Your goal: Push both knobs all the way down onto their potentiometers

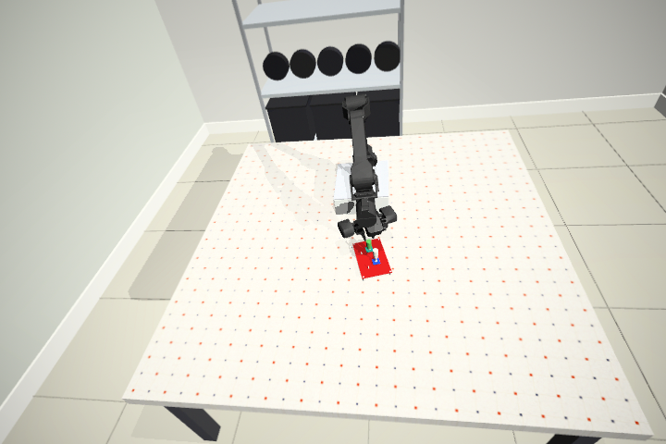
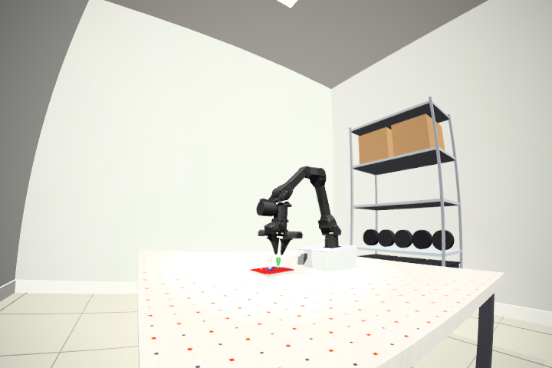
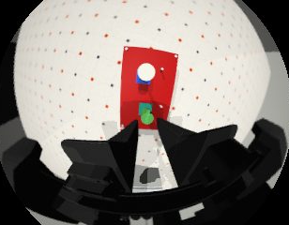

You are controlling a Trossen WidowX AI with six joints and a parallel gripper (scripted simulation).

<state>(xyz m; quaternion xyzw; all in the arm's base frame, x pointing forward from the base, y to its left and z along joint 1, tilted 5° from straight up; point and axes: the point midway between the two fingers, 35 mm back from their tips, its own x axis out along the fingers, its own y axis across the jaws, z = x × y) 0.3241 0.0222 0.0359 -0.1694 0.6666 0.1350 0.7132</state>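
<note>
My gripper tip is now 20 mm above the green knob. Also, from my gripper tip: pale knob: 50 mm ahead, 20 mm to the left, 10 mm below.
</note>
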